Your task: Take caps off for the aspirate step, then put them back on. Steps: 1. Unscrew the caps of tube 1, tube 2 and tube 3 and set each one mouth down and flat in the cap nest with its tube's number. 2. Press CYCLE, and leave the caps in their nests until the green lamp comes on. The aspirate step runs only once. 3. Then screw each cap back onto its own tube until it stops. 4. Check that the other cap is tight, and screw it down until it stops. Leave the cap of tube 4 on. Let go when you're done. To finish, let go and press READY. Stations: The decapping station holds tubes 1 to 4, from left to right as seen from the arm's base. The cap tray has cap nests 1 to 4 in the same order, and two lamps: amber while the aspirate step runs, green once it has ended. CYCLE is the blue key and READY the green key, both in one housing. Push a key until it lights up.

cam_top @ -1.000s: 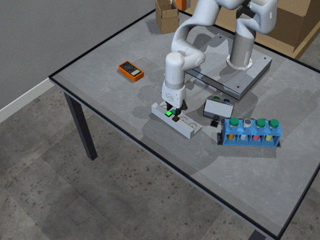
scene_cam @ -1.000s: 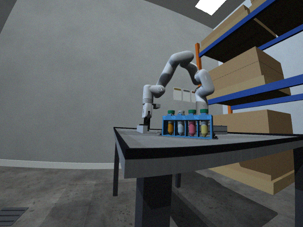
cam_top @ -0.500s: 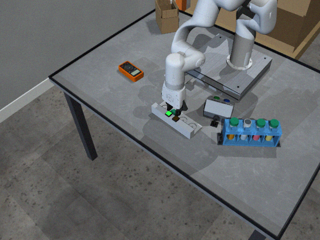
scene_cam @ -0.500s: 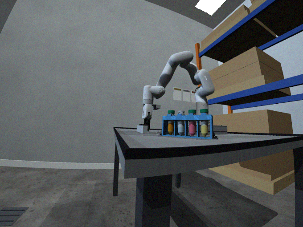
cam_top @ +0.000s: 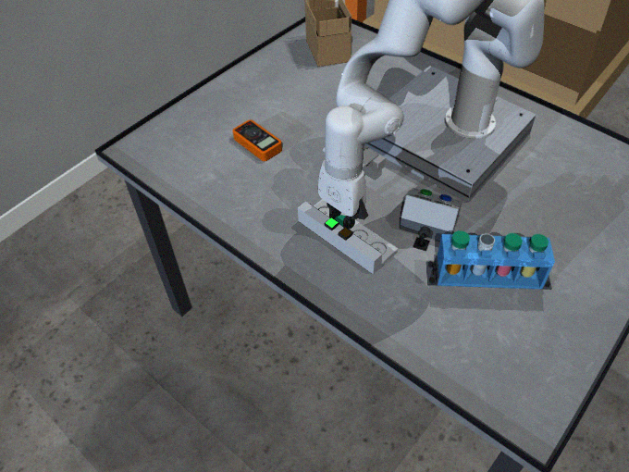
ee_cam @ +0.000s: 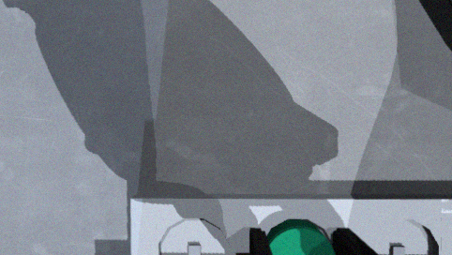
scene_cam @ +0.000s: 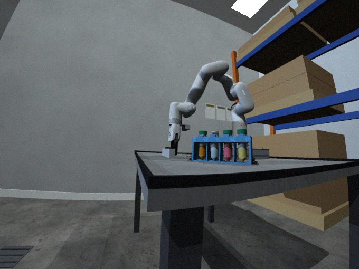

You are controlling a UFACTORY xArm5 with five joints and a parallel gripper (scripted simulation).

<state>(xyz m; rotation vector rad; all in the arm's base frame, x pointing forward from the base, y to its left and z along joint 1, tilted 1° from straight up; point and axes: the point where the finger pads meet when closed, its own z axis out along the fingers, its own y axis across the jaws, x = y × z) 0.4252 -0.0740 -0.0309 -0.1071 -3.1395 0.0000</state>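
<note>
Now: hand 30 cm to the right of the threaded neck, 8 cm below it and 7 cm past it. From my hand the other things lie so: green key: 15 cm behind, 12 cm to the left, 3 cm above; then blue key: 16 cm to the left, 16 cm behind, 3 cm above; then key housing: 14 cm to the left, 14 cm behind, 2 cm above.
</note>
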